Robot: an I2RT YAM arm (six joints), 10 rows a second.
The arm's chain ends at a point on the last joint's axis. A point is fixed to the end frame.
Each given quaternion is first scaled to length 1.
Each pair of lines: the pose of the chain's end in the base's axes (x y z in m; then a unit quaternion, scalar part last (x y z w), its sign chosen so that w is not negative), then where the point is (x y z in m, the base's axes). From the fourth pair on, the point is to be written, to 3 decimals.
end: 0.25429 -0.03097 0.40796 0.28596 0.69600 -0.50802 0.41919
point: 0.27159 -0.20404 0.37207
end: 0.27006 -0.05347 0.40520 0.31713 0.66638 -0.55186 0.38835
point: 0.26457 -0.22881 0.37751
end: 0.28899 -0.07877 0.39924 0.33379 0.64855 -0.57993 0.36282
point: 0.26837 -0.25372 0.37671
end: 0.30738 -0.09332 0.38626 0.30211 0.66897 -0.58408 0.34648
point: 0.291 -0.269 0.364
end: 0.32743 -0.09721 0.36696 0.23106 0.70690 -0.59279 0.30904
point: 0.319 -0.273 0.346
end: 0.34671 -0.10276 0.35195 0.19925 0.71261 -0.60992 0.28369
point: 0.338 -0.279 0.336
